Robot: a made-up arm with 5 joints.
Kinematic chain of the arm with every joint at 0, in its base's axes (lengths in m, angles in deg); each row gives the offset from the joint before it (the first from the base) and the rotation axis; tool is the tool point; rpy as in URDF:
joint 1: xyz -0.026 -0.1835 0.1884 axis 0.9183 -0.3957 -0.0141
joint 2: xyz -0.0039 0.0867 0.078 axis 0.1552 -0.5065 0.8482
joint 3: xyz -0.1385 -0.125 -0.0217 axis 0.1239 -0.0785 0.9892
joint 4: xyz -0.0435 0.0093 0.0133 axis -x
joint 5: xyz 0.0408 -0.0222 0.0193 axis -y
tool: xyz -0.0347 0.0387 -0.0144 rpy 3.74 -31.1 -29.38
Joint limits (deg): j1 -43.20..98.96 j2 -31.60..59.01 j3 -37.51..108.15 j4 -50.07..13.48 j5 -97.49..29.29
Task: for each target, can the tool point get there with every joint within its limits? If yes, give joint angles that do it. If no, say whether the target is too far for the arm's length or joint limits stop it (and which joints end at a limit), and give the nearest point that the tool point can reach.
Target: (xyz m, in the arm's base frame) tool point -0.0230 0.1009 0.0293
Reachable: no: joint limits stop it (at a limit: joint 1, joint 4) | nearest point -0.0564 -0.1521 0.0650 | short by 0.258 m
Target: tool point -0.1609 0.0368 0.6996
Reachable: no: too far | nearest point -0.1798 -0.0598 0.3711 | short by 0.343 m
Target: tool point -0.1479 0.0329 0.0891
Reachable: no: joint limits stop it (at a limit: joint 1, joint 4, joint 5) | nearest point -0.1338 -0.1508 0.0752 | short by 0.185 m
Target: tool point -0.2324 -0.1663 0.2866
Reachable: yes | joints 14.96 -19.69 -1.56 -19.46 6.65
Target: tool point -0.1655 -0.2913 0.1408
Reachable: yes | joints 43.87 6.71 94.36 -31.73 -19.81
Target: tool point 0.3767 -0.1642 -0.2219
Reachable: no: too far | nearest point 0.0546 -0.2156 0.0697 | short by 0.438 m
